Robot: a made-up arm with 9 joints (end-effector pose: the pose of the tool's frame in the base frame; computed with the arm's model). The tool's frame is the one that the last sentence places. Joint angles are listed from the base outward.
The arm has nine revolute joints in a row. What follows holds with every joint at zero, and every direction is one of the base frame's. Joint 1 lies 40 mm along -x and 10 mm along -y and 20 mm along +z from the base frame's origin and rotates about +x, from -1.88 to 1.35 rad. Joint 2 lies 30 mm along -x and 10 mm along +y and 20 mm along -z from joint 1 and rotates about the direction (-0.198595, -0.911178, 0.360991), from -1.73 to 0.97 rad. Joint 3 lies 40 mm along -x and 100 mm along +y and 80 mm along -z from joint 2 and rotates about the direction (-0.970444, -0.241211, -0.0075), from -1.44 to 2.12 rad. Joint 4 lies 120 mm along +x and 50 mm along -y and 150 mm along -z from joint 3 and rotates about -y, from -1.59 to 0.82 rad. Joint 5 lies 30 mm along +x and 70 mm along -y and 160 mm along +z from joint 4 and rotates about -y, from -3.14 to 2.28 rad. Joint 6 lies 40 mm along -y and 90 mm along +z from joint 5 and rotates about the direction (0.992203, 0.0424, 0.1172), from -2.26 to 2.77 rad. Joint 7 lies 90 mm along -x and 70 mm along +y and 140 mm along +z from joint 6 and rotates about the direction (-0.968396, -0.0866, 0.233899), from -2.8 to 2.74 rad. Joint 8 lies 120 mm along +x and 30 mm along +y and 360 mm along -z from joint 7 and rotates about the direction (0.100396, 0.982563, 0.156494), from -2.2 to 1.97 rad. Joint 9 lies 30 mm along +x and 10 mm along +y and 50 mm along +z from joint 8 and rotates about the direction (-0.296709, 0.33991, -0.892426), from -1.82 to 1.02 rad. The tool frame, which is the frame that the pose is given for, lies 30 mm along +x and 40 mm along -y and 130 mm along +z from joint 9; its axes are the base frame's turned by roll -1.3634, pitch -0.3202 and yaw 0.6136 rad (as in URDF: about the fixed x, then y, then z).
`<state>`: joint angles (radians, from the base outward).
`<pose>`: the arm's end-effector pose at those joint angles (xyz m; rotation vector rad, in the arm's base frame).
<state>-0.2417 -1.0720 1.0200 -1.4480 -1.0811 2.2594 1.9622 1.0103 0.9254</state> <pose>-0.2842 -0.1972 -0.0143 -0.7521 -2.8001 -0.5091</pose>
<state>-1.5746 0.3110 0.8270 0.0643 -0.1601 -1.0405 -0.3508 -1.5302 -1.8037</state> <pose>-0.0749 -0.0793 0.1116 -0.3549 -0.7122 -1.5699</pose>
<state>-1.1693 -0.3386 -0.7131 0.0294 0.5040 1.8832 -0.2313 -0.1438 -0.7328</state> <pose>-0.0336 -0.1306 0.1071 0.5226 -1.6164 -0.5278</pose>
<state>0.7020 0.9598 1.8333 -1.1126 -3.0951 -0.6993 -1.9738 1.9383 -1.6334</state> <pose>0.2799 0.3696 0.0463 -0.6827 -0.4201 2.6430</pose>
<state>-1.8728 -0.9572 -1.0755 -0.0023 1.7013 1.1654 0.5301 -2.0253 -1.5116</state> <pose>-0.0338 -0.3536 -0.1325 0.3488 0.6403 -0.0723</pose>
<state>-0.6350 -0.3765 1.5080 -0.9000 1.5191 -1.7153 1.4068 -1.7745 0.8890</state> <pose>-0.1254 0.1879 -0.0774 -0.3148 0.1426 -1.2181</pose>
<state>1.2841 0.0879 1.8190 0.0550 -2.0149 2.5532 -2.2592 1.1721 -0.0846</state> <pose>-0.0620 -0.5111 0.0699 -1.2678 1.6449 1.5855</pose>
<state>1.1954 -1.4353 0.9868 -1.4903 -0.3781 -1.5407 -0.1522 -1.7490 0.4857</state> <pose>0.1069 0.0110 -0.1733 0.2614 -1.1276 1.4466</pose>
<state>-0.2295 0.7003 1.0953 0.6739 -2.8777 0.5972 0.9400 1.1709 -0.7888</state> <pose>-0.1548 -0.2462 -0.0343 -0.4473 0.9394 0.2091</pose>
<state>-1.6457 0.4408 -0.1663 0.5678 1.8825 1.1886 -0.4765 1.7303 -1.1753</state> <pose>-0.2771 -0.2937 -0.2428 -0.4330 -0.8165 -2.5816</pose>
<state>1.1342 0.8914 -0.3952 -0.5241 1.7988 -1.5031 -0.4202 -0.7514 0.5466</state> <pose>0.2598 0.0244 0.0743 -0.6515 0.3462 -2.7270</pose>
